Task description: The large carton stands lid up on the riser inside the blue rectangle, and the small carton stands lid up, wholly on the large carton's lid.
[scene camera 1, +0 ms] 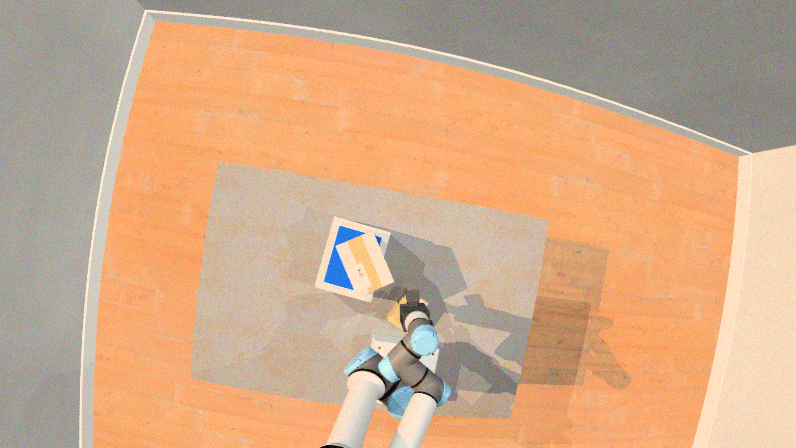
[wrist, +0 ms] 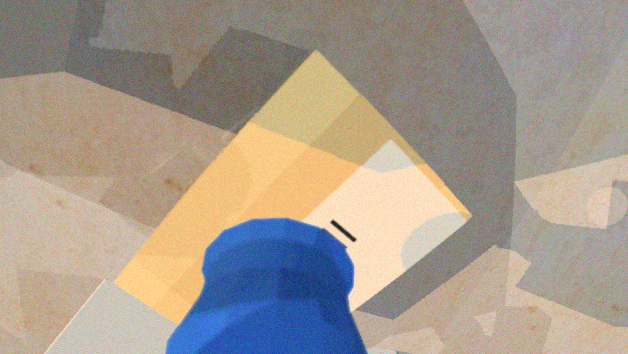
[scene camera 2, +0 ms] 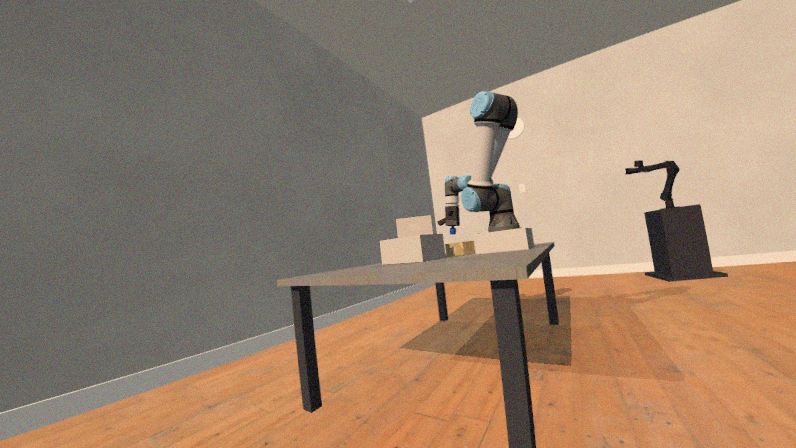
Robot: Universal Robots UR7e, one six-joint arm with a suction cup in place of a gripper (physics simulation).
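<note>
The large carton [scene camera 1: 364,260] [scene camera 2: 414,225] stands lid up on the white riser [scene camera 1: 322,278] [scene camera 2: 403,251], turned at an angle over the right part of the blue rectangle [scene camera 1: 338,261]. The small carton [scene camera 1: 394,315] [scene camera 2: 460,248] [wrist: 281,185] lies lid up on the table beside the riser, near the arm's base. My blue suction cup [scene camera 2: 452,229] [wrist: 276,282] hangs a little above the small carton's lid, over its white label, and carries nothing. In the top view the wrist hides the cup.
The grey table [scene camera 1: 250,278] [scene camera 2: 434,271] bears the riser, the cartons and the arm's pale base block [scene camera 2: 500,240] [wrist: 109,321]. A second small arm on a black pedestal [scene camera 2: 679,239] stands by the far wall.
</note>
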